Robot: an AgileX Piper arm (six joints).
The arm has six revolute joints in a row. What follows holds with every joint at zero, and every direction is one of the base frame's. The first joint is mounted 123 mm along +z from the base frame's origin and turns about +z. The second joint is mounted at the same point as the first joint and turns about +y. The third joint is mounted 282.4 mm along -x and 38.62 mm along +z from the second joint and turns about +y. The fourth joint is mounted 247.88 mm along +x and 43.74 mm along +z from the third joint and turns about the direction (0.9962, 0, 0.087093). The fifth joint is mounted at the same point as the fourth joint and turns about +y. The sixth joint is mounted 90.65 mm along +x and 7.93 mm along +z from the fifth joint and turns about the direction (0.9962, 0, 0.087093). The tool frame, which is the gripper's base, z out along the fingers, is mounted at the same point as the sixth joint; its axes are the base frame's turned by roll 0, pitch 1.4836 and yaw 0 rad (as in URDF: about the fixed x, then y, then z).
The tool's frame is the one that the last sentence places.
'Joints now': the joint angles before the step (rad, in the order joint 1, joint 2, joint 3, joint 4, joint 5, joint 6). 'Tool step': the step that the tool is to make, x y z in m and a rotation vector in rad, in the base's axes. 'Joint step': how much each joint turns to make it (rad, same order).
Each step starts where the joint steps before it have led.
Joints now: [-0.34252 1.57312 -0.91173 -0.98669 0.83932 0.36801]
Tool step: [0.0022 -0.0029 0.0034 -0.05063 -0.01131 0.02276]
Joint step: [0.00009 0.00004 0.00003 -0.07291 -0.01033 0.03533]
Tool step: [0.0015 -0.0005 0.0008 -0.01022 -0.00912 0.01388]
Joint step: [-0.00019 0.00014 -0.00016 -0.01924 -0.01300 0.00894]
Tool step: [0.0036 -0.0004 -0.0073 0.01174 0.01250 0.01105]
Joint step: [0.00011 0.02392 0.00019 -0.00159 -0.01534 0.00181]
